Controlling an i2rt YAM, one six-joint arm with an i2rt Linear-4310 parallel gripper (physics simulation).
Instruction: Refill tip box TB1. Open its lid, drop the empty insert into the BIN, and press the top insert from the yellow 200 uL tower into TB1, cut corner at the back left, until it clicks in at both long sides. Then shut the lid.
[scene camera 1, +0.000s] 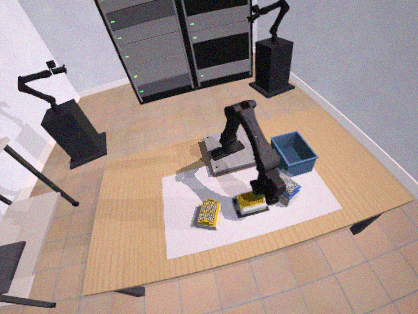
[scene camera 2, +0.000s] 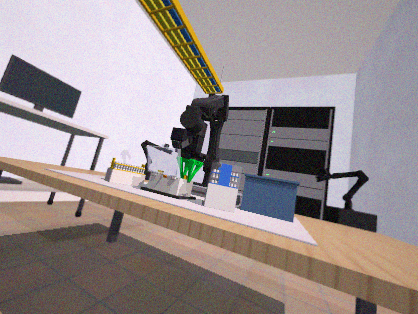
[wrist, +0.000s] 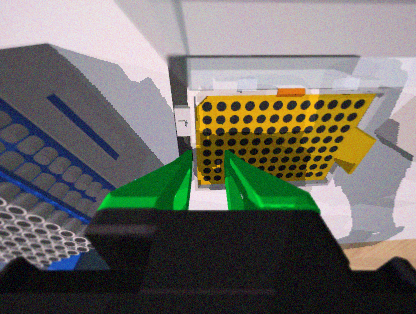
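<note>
Tip box TB1 (scene camera 1: 251, 208) (scene camera 2: 167, 185) stands on the white mat (scene camera 1: 192, 230) with its clear lid (scene camera 2: 161, 161) (wrist: 269, 71) raised upright at the far side. A yellow insert (scene camera 1: 250, 199) (wrist: 275, 131) with rows of dark holes lies in the box, under an orange tab (wrist: 291, 91) at the lid side. My gripper (scene camera 1: 258, 195) (scene camera 2: 189, 177) (wrist: 208, 157) has green fingers nearly shut with a narrow gap and nothing between them. It points down at the near left corner of the insert. The yellow 200 uL tower (scene camera 1: 208, 212) (scene camera 2: 126, 172) stands to the left of TB1.
The blue BIN (scene camera 1: 301, 166) (scene camera 2: 268, 197) stands at the right rear of the mat. A blue tip tower (scene camera 1: 291, 187) (scene camera 2: 221, 187) (wrist: 70, 174) stands between the BIN and TB1, close beside my wrist. The arm's grey base plate (scene camera 1: 232, 160) lies behind.
</note>
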